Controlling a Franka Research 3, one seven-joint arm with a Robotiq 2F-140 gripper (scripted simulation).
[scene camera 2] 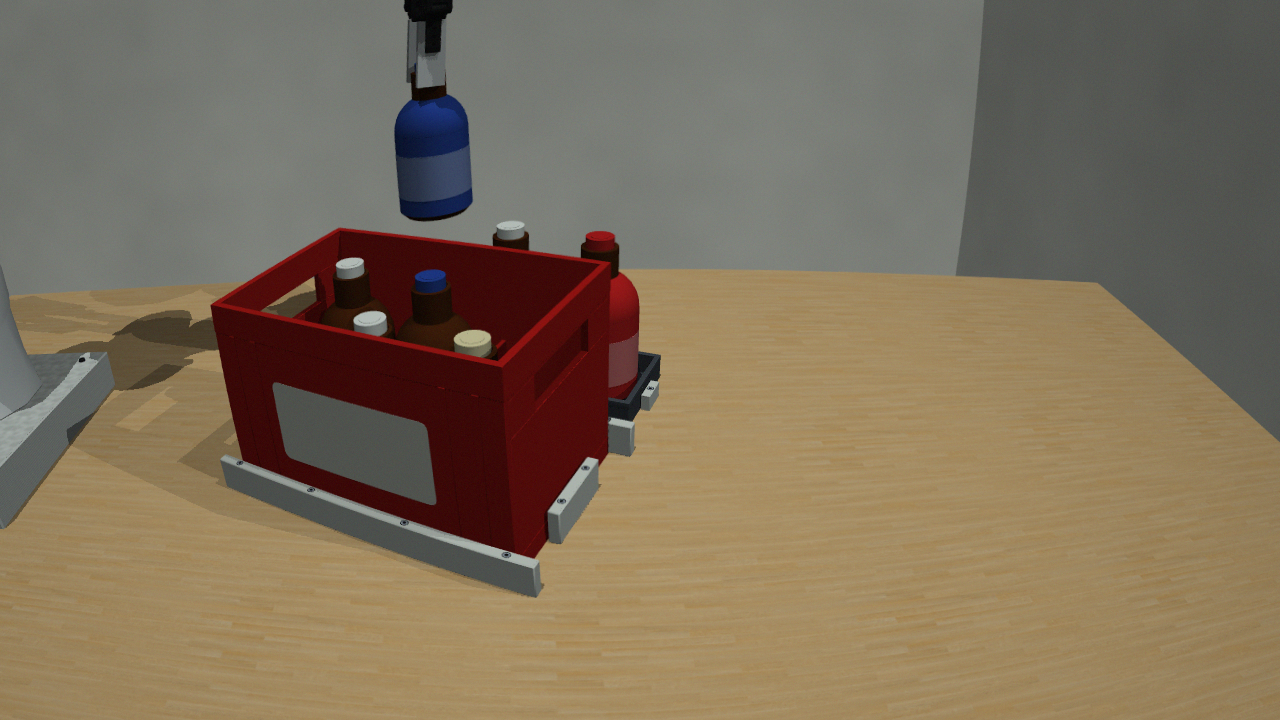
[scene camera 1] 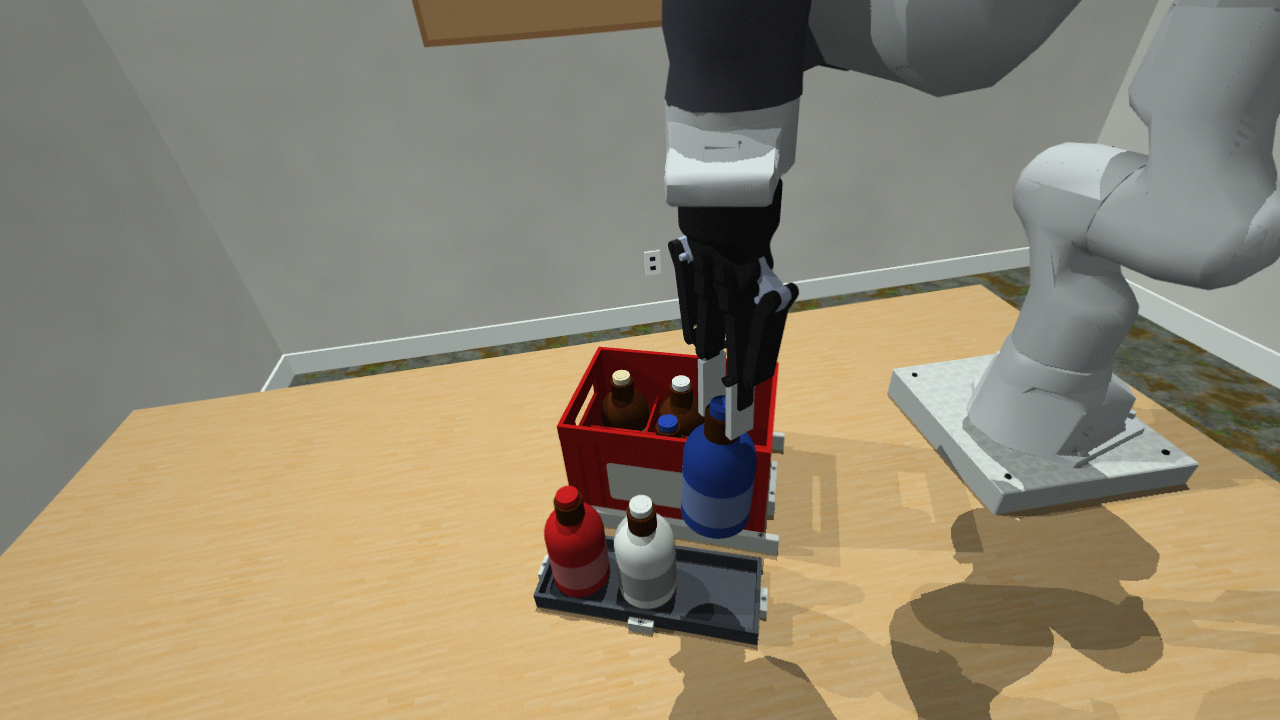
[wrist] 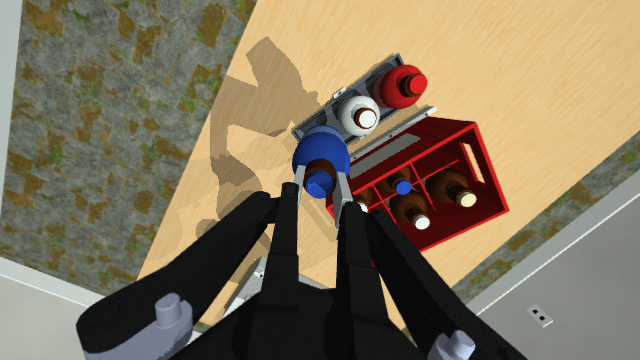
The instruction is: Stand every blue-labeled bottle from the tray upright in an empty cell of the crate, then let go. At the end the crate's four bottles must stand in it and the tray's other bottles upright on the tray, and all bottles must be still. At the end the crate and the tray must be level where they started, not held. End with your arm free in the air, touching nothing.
Path:
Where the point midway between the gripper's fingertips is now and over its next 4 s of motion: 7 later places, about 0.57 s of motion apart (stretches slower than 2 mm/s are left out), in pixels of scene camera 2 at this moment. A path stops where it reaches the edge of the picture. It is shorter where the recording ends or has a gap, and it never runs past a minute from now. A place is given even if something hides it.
The gripper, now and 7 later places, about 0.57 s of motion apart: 425, 83; 427, 69; 426, 61; 425, 60; 419, 61; 409, 64; 395, 68; 376, 73

